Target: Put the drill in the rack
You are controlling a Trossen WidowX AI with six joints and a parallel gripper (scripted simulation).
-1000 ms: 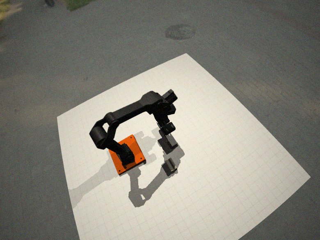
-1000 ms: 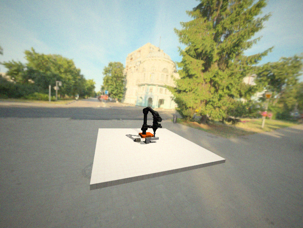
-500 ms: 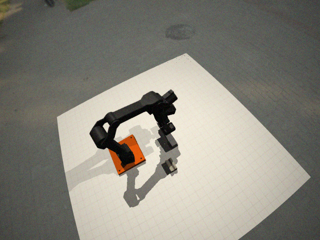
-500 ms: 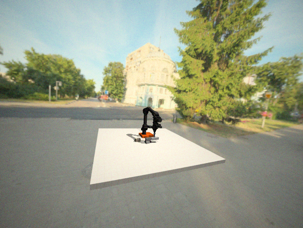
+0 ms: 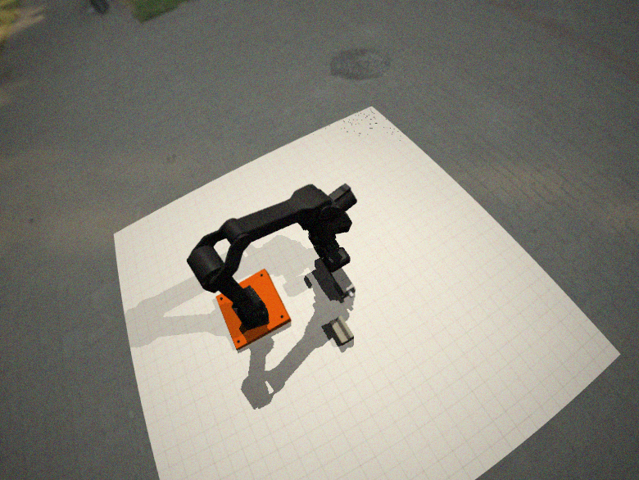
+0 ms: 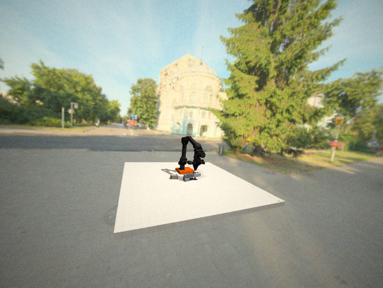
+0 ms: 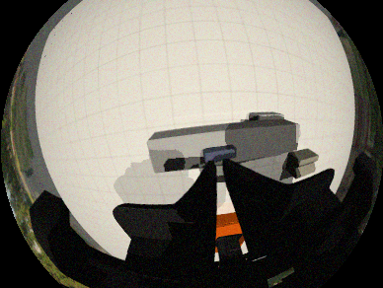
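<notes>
My gripper tip is 30 mm above the thin upright pin. Also, from my gripper tip: long grey block (10 mm ahead, 30 mm to the right, 60 mm below); olive drill (10 mm ahead, 70 mm to the right, 50 mm below); grey grooved rack (30 mm behind, 210 mm to the right, 80 mm below).
</notes>
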